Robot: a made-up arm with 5 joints. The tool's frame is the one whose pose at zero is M. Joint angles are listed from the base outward.
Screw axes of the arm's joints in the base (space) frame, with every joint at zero. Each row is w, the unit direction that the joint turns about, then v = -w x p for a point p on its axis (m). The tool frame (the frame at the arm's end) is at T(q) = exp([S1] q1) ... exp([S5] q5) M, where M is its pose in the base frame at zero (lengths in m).
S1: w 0 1 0 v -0.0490 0.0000 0.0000
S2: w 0 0 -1 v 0.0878 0.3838 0.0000
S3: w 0 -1 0 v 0.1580 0.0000 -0.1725
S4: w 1 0 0 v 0.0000 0.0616 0.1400
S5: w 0 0 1 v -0.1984 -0.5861 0.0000
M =
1 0 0 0.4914
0 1 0 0.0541
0 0 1 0.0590
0 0 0 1
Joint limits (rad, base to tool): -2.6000..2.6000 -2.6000..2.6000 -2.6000..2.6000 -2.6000..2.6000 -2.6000..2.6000
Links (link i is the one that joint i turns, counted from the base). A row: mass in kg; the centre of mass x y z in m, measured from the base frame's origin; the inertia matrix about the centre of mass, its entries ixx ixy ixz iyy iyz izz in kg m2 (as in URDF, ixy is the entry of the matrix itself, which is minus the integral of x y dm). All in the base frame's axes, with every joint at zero. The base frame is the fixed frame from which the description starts. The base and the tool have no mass.
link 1: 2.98; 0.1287 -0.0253 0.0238; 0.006 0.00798 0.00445 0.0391 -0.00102 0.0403
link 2: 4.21; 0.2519 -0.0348 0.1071; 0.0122 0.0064 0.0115 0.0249 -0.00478 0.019
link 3: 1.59; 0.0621 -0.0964 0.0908; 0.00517 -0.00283 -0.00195 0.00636 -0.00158 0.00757
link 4: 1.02; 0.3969 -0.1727 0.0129; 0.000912 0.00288 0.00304 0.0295 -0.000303 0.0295
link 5: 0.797; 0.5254 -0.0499 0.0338; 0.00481 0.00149 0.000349 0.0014 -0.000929 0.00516
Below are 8 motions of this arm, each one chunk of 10 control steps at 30 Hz.
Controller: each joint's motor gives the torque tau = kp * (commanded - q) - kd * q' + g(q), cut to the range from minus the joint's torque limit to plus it. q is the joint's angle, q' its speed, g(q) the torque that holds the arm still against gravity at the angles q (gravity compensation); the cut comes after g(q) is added. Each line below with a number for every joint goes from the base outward.
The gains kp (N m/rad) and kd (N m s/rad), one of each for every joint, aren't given. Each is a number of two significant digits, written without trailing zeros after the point. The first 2 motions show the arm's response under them.
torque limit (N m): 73 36 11 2.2 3
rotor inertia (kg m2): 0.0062 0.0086 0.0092 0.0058 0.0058
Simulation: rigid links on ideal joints. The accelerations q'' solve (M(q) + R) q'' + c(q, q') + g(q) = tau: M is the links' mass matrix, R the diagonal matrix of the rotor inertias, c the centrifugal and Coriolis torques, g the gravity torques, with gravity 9.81 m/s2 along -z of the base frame. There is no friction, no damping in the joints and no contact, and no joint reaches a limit. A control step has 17 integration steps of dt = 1/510 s. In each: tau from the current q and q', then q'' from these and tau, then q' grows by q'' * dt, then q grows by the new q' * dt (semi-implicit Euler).
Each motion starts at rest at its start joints. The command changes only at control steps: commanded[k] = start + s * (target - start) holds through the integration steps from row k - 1 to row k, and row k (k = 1, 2, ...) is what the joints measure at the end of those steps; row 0 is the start. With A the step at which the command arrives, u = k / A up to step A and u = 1 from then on. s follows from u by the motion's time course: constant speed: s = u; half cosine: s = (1 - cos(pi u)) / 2; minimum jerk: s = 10 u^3 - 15 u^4 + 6 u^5; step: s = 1 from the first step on.
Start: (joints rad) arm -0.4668 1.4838 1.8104 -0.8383 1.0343
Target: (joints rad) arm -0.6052 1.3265 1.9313 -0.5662 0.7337
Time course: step
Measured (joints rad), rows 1 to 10:
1: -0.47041 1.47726 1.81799 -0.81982 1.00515
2: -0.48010 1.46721 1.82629 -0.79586 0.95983
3: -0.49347 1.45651 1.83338 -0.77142 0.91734
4: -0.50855 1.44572 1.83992 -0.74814 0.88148
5: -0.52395 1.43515 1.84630 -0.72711 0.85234
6: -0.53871 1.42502 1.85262 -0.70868 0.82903
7: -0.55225 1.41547 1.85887 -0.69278 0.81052
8: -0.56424 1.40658 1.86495 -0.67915 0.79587
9: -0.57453 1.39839 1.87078 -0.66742 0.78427
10: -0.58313 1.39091 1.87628 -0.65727 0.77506
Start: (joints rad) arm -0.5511 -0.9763 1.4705 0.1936 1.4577
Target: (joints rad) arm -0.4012 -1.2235 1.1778 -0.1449 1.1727
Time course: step
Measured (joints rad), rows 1 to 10:
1: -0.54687 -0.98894 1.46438 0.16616 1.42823
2: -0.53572 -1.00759 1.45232 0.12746 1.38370
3: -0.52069 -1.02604 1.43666 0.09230 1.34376
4: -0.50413 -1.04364 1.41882 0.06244 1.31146
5: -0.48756 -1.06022 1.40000 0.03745 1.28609
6: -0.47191 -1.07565 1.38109 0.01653 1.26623
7: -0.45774 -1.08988 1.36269 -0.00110 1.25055
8: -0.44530 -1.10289 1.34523 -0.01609 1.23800
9: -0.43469 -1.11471 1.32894 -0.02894 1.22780
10: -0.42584 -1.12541 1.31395 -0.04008 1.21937
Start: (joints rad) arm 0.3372 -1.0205 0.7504 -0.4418 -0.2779
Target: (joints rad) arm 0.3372 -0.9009 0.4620 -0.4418 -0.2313
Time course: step
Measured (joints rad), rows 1 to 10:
1: 0.33499 -1.01538 0.74105 -0.43686 -0.27632
2: 0.33229 -1.00656 0.72435 -0.43158 -0.27215
3: 0.33075 -0.99737 0.70604 -0.42904 -0.26697
4: 0.33033 -0.98859 0.68771 -0.42867 -0.26177
5: 0.33073 -0.98042 0.66989 -0.42963 -0.25694
6: 0.33162 -0.97290 0.65285 -0.43130 -0.25262
7: 0.33276 -0.96602 0.63673 -0.43328 -0.24883
8: 0.33398 -0.95975 0.62163 -0.43530 -0.24554
9: 0.33515 -0.95405 0.60757 -0.43722 -0.24272
10: 0.33621 -0.94888 0.59457 -0.43896 -0.24033

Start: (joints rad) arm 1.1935 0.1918 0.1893 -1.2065 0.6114
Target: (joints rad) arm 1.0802 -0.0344 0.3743 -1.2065 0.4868
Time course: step
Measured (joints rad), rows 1 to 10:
1: 1.18747 0.18431 0.19195 -1.19669 0.59707
2: 1.17604 0.16915 0.19912 -1.18720 0.57527
3: 1.16321 0.15168 0.20935 -1.18311 0.55620
4: 1.15054 0.13425 0.22125 -1.18300 0.54133
5: 1.13877 0.11782 0.23378 -1.18526 0.53011
6: 1.12824 0.10271 0.24624 -1.18872 0.52168
7: 1.11907 0.08900 0.25821 -1.19264 0.51530
8: 1.11126 0.07662 0.26943 -1.19653 0.51040
9: 1.10471 0.06548 0.27979 -1.20012 0.50658
10: 1.09930 0.05548 0.28924 -1.20326 0.50352

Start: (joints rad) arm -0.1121 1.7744 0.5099 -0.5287 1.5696
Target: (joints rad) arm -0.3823 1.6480 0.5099 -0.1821 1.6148
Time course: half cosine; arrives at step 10
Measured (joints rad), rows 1 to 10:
1: -0.11231 1.77431 0.50993 -0.52821 1.56955
2: -0.11343 1.77386 0.51000 -0.52597 1.56940
3: -0.11650 1.77267 0.51008 -0.52050 1.56923
4: -0.12263 1.77042 0.51008 -0.51065 1.56926
5: -0.13268 1.76690 0.50995 -0.49589 1.56982
6: -0.14712 1.76207 0.50966 -0.47639 1.57123
7: -0.16590 1.75606 0.50923 -0.45303 1.57372
8: -0.18837 1.74914 0.50871 -0.42728 1.57737
9: -0.21337 1.74169 0.50820 -0.40100 1.58206
10: -0.23931 1.73412 0.50779 -0.37624 1.58748

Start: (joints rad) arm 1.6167 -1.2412 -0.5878 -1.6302 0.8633
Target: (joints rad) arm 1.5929 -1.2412 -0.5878 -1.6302 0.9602
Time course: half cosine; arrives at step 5
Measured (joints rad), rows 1 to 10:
1: 1.61662 -1.24122 -0.58788 -1.63009 0.86402
2: 1.61623 -1.24130 -0.58817 -1.62965 0.86710
3: 1.61525 -1.24144 -0.58868 -1.62882 0.87375
4: 1.61352 -1.24161 -0.58926 -1.62782 0.88373
5: 1.61119 -1.24174 -0.58965 -1.62707 0.89524
6: 1.60857 -1.24180 -0.58974 -1.62683 0.90636
7: 1.60594 -1.24178 -0.58958 -1.62708 0.91621
8: 1.60349 -1.24170 -0.58929 -1.62762 0.92466
9: 1.60130 -1.24160 -0.58893 -1.62828 0.93176
10: 1.59943 -1.24148 -0.58857 -1.62896 0.93764

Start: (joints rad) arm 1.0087 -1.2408 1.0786 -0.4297 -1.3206
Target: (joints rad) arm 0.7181 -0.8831 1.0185 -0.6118 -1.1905
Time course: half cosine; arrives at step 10
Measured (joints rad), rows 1 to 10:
1: 1.00840 -1.24036 1.07835 -0.42994 -1.32041
2: 1.00690 -1.23836 1.07724 -0.43111 -1.31945
3: 1.00296 -1.23357 1.07465 -0.43404 -1.31693
4: 0.99539 -1.22511 1.07027 -0.43932 -1.31217
5: 0.98335 -1.21261 1.06416 -0.44713 -1.30472
6: 0.96651 -1.19624 1.05674 -0.45726 -1.29457
7: 0.94516 -1.17665 1.04872 -0.46923 -1.28214
8: 0.92021 -1.15487 1.04101 -0.48233 -1.26827
9: 0.89315 -1.13219 1.03456 -0.49576 -1.25419
10: 0.86586 -1.11006 1.03028 -0.50865 -1.24124

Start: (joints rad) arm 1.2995 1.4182 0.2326 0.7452 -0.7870
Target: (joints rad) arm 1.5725 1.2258 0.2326 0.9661 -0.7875
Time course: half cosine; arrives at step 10
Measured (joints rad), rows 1 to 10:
1: 1.29976 1.41803 0.23270 0.74570 -0.78710
2: 1.30107 1.41723 0.23314 0.74797 -0.78747
3: 1.30459 1.41518 0.23422 0.75342 -0.78815
4: 1.31144 1.41139 0.23606 0.76292 -0.78903
5: 1.32245 1.40554 0.23866 0.77665 -0.78992
6: 1.33796 1.39760 0.24181 0.79405 -0.79059
7: 1.35774 1.38782 0.24518 0.81396 -0.79089
8: 1.38100 1.37664 0.24834 0.83475 -0.79071
9: 1.40641 1.36469 0.25082 0.85452 -0.79007
10: 1.43226 1.35268 0.25215 0.87136 -0.78905

